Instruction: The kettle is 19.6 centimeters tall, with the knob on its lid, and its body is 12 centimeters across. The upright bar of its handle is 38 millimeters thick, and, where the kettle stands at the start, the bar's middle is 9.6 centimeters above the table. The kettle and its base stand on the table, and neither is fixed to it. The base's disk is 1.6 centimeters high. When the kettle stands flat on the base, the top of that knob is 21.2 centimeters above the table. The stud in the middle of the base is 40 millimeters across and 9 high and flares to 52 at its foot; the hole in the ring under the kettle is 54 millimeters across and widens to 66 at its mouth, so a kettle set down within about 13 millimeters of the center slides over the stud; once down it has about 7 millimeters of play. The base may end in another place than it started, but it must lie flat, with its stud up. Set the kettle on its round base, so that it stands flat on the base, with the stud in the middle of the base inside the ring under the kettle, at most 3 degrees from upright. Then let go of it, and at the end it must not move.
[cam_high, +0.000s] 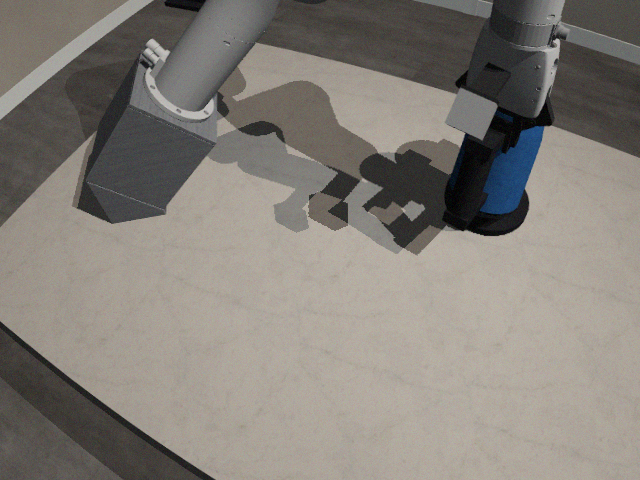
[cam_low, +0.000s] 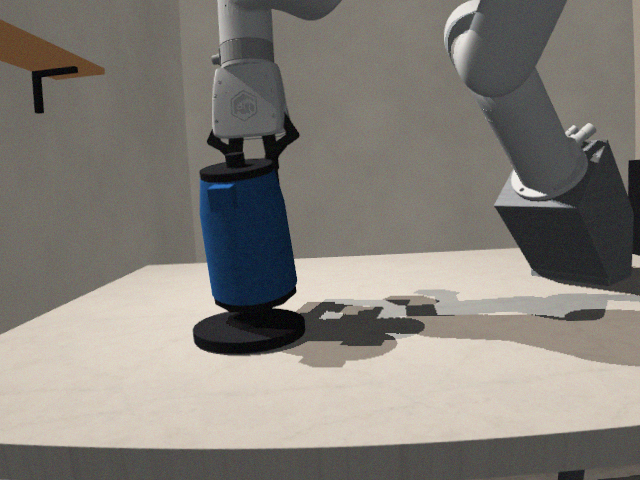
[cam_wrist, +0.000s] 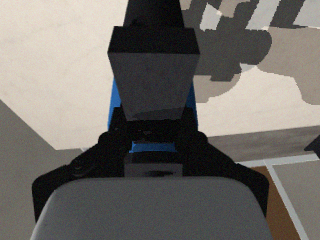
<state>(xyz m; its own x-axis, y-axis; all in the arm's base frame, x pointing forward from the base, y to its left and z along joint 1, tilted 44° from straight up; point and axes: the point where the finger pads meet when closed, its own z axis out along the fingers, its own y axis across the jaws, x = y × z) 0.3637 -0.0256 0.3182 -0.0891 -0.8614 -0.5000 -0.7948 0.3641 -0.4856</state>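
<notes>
Now: the blue kettle 6 cm below my hand and 2 cm to the left of it. Round my hand: round black base (20 cm below, 7 cm to the left, 1 cm ahead).
</notes>
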